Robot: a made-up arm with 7 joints.
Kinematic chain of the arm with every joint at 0, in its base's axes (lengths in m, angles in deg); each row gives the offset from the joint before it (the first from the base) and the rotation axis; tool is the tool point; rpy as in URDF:
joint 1: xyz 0 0 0 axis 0.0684 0.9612 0.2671
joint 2: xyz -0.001 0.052 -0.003 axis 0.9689 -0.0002 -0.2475
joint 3: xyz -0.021 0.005 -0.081 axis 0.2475 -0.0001 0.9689
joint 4: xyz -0.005 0 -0.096 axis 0.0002 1 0
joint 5: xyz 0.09 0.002 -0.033 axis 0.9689 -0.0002 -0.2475
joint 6: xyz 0.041 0 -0.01 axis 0.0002 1 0
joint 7: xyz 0.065 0 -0.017 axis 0.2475 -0.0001 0.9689
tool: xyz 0 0 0 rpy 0 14.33 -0.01
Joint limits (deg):
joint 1: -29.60..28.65
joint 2: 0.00..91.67
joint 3: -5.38..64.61
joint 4: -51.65..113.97
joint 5: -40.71..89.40
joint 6: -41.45..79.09
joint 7: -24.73..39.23
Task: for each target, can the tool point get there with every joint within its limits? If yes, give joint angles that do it. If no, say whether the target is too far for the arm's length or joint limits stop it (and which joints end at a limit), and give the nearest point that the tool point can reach.
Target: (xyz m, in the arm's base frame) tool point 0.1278 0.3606 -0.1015
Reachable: yes | joints -11.34 46.44 46.60 25.34 40.15 22.90 2.85
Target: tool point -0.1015 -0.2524 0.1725
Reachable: no: joint limits stop it (at a limit: joint 1, joint 2, joint 3, joint 4) | nearest point 0.0125 0.0585 0.1234 | short by 0.335 m
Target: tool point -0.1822 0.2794 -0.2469
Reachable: yes | joints 18.21 37.29 39.21 98.79 8.57 -18.50 23.02
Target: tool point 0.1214 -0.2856 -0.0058
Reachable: no: joint limits stop it (at a limit: joint 1, joint 2, joint 3, joint 5, joint 6) | nearest point 0.1674 -0.0247 -0.0205 | short by 0.265 m
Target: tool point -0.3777 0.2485 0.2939
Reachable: no: too far | nearest point -0.1425 0.3250 0.0766 | short by 0.329 m
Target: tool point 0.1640 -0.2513 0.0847
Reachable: no: joint limits stop it (at a limit: joint 1, joint 2, joint 3, joint 5, joint 6) | nearest point 0.1544 -0.0218 -0.0115 | short by 0.249 m
